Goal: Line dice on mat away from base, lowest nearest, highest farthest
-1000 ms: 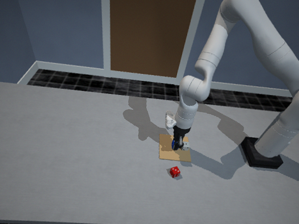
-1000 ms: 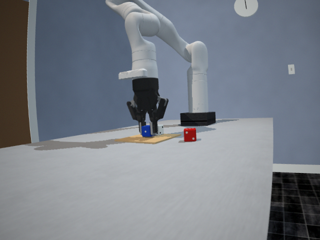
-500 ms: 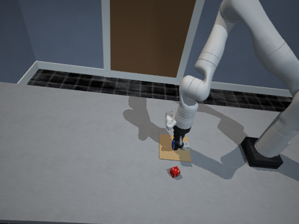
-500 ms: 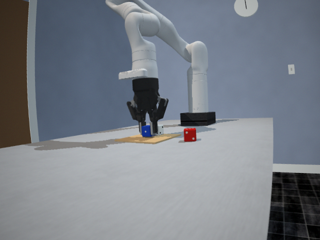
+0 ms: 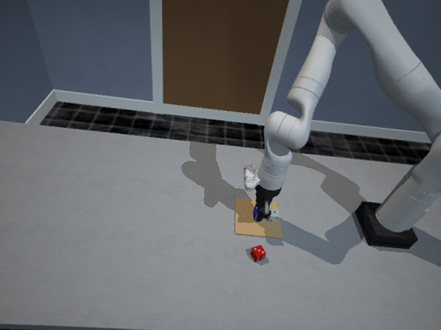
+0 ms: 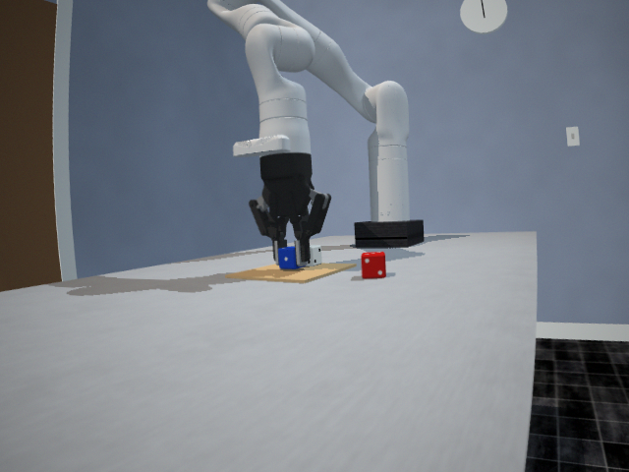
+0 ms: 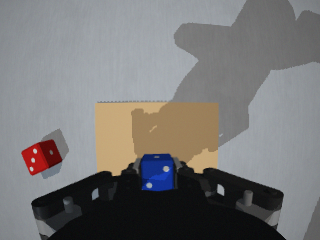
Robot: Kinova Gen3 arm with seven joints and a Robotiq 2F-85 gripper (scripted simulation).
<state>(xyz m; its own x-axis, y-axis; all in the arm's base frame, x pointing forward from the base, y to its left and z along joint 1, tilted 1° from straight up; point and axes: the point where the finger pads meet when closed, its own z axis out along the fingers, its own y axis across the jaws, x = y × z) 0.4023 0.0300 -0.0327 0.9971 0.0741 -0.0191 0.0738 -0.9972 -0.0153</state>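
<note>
The blue die is 10 mm below my hand. From my hand the other things lie so: white die 50 mm behind, 10 mm below; tan mat 30 mm below; red die 130 mm to the left, 10 mm below.
</note>
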